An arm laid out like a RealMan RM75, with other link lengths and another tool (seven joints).
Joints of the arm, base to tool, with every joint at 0 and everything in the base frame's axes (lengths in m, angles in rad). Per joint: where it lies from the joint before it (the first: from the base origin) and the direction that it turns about. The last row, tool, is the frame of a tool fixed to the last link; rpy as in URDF.
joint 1: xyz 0 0 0.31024 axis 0 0 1
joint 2: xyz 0 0 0 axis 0 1 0
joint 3: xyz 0 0 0.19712 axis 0 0 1
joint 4: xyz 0 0 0 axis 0 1 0
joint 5: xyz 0 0 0.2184 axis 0 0 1
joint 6: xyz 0 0 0 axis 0 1 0
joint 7: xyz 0 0 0.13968 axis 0 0 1
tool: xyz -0.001 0.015 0.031 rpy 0 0.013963 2.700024
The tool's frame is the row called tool.
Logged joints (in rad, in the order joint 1, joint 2, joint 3, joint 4, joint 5, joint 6, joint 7), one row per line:
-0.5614 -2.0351 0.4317 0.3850 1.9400 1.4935 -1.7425
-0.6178 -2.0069 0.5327 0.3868 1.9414 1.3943 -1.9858
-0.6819 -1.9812 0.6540 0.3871 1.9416 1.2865 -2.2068
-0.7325 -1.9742 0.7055 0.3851 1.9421 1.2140 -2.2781
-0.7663 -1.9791 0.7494 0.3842 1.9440 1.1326 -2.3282
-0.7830 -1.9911 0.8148 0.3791 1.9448 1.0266 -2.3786
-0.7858 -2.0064 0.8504 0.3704 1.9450 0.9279 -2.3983
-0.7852 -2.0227 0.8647 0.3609 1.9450 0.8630 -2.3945
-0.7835 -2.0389 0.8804 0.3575 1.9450 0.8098 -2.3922
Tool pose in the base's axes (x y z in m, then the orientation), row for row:
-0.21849 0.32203 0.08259 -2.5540 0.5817 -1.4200
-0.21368 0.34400 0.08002 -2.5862 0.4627 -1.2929
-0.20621 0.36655 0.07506 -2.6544 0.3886 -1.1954
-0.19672 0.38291 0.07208 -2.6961 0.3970 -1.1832
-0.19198 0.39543 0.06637 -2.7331 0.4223 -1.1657
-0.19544 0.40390 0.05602 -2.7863 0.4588 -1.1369
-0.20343 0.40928 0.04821 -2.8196 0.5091 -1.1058
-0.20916 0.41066 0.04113 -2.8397 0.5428 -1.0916
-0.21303 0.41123 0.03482 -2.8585 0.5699 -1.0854
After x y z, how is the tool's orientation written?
As angles about the fixed x, y, z axes (roll, pitch, yaw), in radians.
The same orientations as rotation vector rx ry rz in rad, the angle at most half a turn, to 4 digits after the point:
-1.6303 1.6797 0.0695
-1.8411 1.5937 0.0397
-2.0188 1.5238 0.0576
-2.0555 1.5213 0.1038
-2.0822 1.5093 0.1669
-2.1234 1.4852 0.2592
-2.1418 1.4500 0.3518
-2.1468 1.4315 0.4096
-2.1486 1.4213 0.4562

